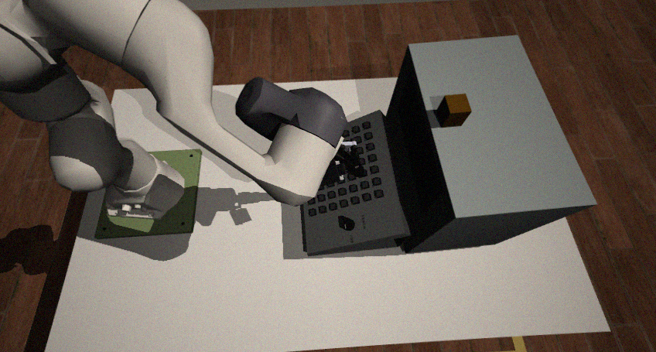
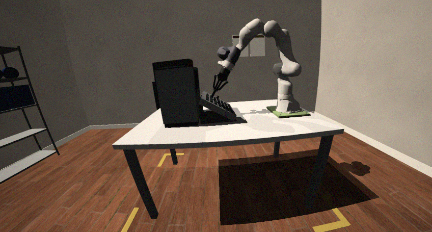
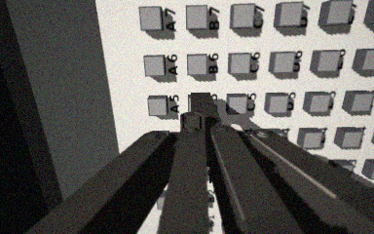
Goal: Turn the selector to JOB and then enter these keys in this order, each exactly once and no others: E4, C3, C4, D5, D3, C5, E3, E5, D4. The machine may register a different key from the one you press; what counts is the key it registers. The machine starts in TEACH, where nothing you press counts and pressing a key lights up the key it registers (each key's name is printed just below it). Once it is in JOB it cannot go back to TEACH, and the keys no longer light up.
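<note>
Right now the key C5 is 50 mm below my hand and 10 mm behind it. From my hand the other things lie so: a5 key: 50 mm ahead, 20 mm below; c6 key: 50 mm below, 30 mm to the right, 10 mm behind; a7 key: 70 mm to the right, 50 mm ahead, 20 mm below.
</note>
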